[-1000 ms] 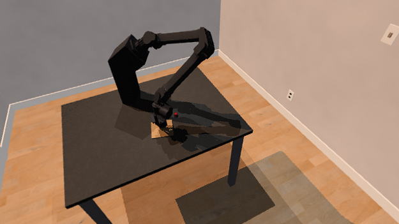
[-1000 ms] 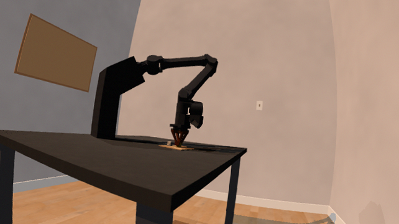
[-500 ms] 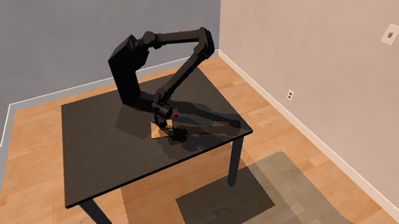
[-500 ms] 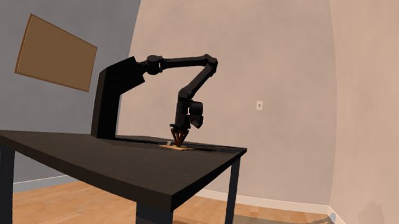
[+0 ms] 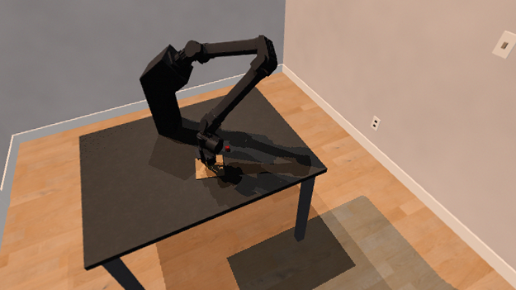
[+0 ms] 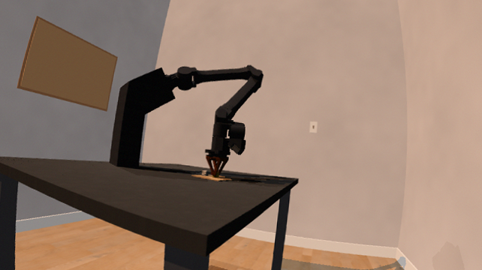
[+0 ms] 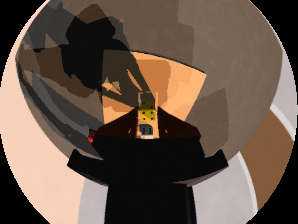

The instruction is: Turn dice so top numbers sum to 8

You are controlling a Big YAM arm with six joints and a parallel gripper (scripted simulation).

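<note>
Right now my hand is 1 cm above the yellow die. Round my hand: tan mat 2 cm below; then red die 12 cm to the left, 8 cm behind, 1 cm below; then white die 5 cm behind, 1 cm below.
</note>
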